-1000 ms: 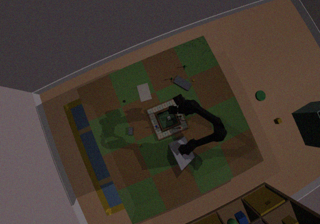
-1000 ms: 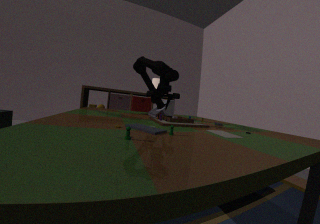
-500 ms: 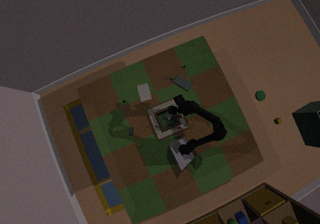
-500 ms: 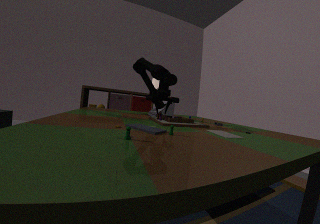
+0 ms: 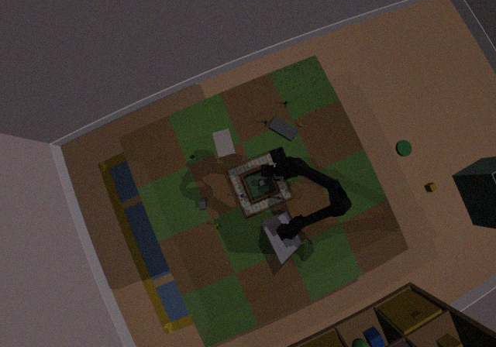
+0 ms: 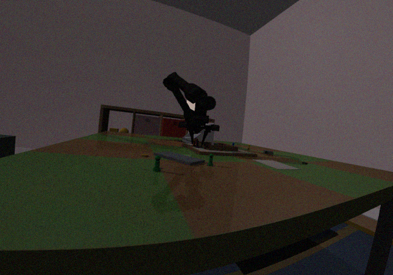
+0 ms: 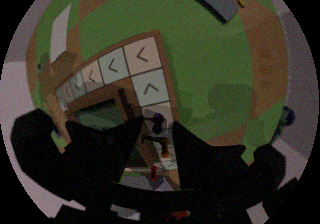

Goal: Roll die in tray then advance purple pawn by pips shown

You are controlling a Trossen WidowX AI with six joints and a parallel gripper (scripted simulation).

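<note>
Right now the white die is 10 cm to the left of my gripper tip and 1 cm behind it. Also, from my gripper tip: green tray 12 cm to the left, 2 cm below, 1 cm behind; blue pawn 23 cm to the left, 1 cm behind; purple pawn right at my gripper tip.
</note>
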